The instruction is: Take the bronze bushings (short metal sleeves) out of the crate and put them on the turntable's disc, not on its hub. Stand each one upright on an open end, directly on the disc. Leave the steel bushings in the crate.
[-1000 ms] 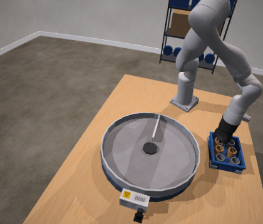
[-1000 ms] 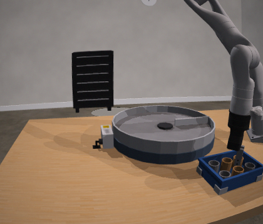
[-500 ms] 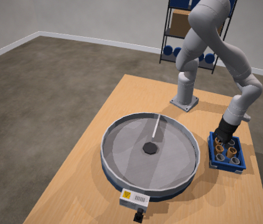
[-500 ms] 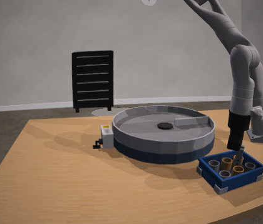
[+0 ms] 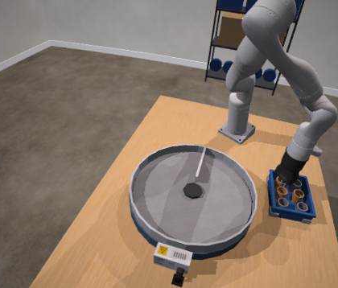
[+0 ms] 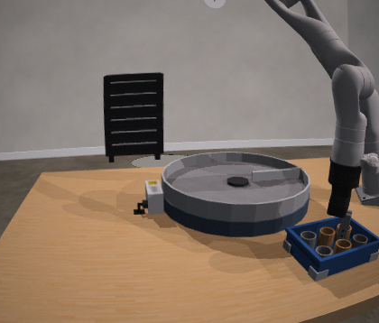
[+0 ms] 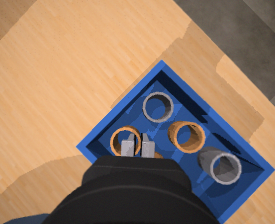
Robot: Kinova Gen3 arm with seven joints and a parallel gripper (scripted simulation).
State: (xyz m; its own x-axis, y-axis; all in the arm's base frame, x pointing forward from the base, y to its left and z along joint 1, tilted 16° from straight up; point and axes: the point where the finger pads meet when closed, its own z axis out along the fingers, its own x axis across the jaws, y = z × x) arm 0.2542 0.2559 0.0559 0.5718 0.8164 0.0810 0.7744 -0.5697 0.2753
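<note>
My hand is 4 cm short of the blue crate, 3 cm to the right of it and 2 cm above it. The rest, counted from my hand: grey turntable disc 29 cm to the right, 21 cm ahead, 1 cm above.
</note>
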